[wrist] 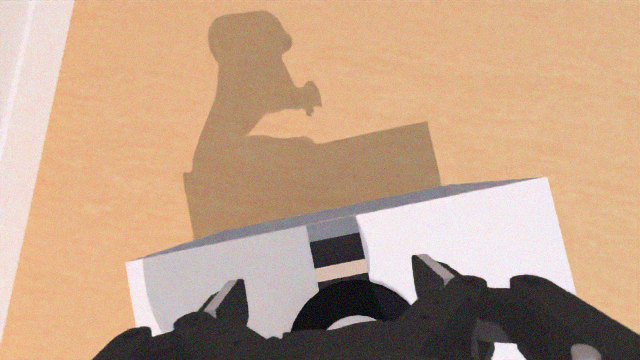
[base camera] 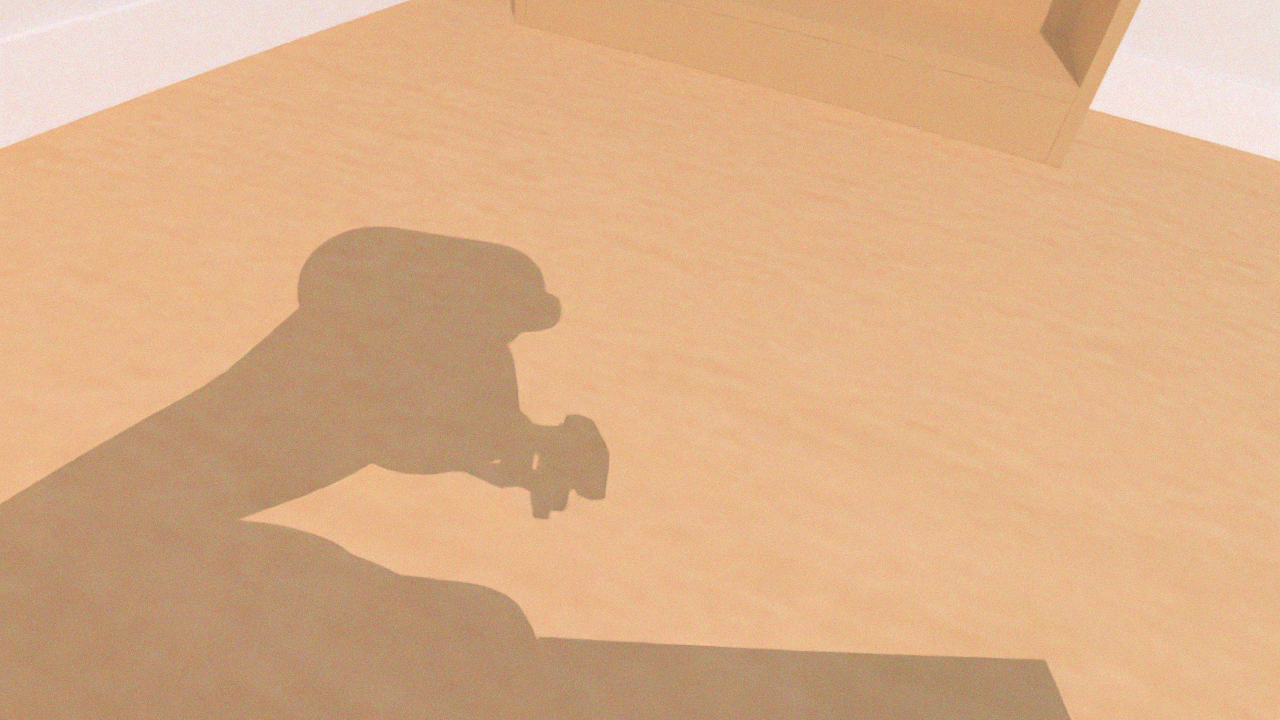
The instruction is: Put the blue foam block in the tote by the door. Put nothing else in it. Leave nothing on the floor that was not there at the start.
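Places are measured from the arm's base along level axes (x ahead, y left, z up), in millimetres.
Pixels of known places: gripper, fingertip midpoint: point(wrist: 329, 285).
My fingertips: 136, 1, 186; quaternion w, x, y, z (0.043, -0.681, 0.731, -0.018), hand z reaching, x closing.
Note:
Behind a point stands the place of what it marks, as x, y, z.
My gripper point(wrist: 329, 285) @(136, 1, 186) is open, its two dark fingers wide apart above the robot's own white base in the wrist view. Nothing is between the fingers. The blue foam block, the tote and the door do not show in either view.
A wooden shelf unit or cabinet point(base camera: 769, 102) stands on the floor at the top of the base camera view. White walls point(base camera: 134, 53) @(911, 501, -353) point(wrist: 30, 100) @(543, 650, -342) rise at the left in both views, and at the top right of the base camera view. The robot's shadow falls on the wooden floor point(base camera: 805, 358) @(546, -173, -397) point(wrist: 500, 100) @(318, -444, -397).

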